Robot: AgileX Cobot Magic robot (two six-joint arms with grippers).
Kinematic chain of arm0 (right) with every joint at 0, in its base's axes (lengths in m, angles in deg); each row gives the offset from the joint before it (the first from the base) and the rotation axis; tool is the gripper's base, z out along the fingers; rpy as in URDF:
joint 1: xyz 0 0 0.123 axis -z
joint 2: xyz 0 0 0 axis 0.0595 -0.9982 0
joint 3: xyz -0.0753 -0.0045 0.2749 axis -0.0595 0.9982 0
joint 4: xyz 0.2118 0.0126 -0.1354 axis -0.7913 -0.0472 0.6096
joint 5: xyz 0 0 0 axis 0.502 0.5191 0.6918
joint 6: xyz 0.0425 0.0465 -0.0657 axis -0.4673 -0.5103 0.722
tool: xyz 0 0 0 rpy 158.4 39.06 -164.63
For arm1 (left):
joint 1: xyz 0 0 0.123 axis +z
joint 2: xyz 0 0 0 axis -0.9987 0.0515 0
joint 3: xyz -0.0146 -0.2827 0.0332 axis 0.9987 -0.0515 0
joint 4: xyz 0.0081 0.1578 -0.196 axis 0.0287 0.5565 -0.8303
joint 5: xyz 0 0 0 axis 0.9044 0.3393 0.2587
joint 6: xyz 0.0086 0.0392 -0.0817 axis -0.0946 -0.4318 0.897
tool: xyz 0 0 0 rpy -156.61 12.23 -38.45
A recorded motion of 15 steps. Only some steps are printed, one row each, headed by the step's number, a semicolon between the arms.
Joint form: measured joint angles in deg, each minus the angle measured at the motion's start. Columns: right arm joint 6, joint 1, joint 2, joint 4, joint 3, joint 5; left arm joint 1, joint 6, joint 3, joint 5, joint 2, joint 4.
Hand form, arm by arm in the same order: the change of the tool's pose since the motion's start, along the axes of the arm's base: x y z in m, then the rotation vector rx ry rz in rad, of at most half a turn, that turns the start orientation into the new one. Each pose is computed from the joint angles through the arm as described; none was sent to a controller.
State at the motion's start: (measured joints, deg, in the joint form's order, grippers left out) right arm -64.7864 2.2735 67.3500 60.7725 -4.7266 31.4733; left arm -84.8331 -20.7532 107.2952 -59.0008 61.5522 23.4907
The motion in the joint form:
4: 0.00 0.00 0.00 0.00 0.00 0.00; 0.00 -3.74 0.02 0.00 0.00 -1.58
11: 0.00 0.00 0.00 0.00 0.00 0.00; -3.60 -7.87 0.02 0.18 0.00 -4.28
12: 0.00 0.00 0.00 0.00 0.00 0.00; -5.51 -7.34 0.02 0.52 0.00 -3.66
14: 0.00 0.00 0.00 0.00 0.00 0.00; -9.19 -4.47 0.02 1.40 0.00 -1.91
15: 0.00 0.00 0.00 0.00 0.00 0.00; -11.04 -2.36 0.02 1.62 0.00 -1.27
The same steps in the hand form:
4: 0.0000 0.0000 0.0000 0.0000 0.0000 0.0000; 0.0002 -0.0023 0.0003 -0.0136 -0.0061 -0.0587
11: 0.0000 0.0000 0.0000 0.0000 0.0000 0.0000; 0.0000 -0.0165 0.0008 -0.0451 -0.0178 -0.1827
12: 0.0000 0.0000 0.0000 0.0000 0.0000 0.0000; -0.0001 -0.0211 0.0008 -0.0362 -0.0214 -0.2084
14: 0.0000 0.0000 0.0000 0.0000 0.0000 0.0000; -0.0001 -0.0291 0.0008 -0.0169 -0.0305 -0.2282
15: 0.0000 0.0000 0.0000 0.0000 0.0000 0.0000; -0.0007 -0.0334 0.0008 -0.0143 -0.0310 -0.2264

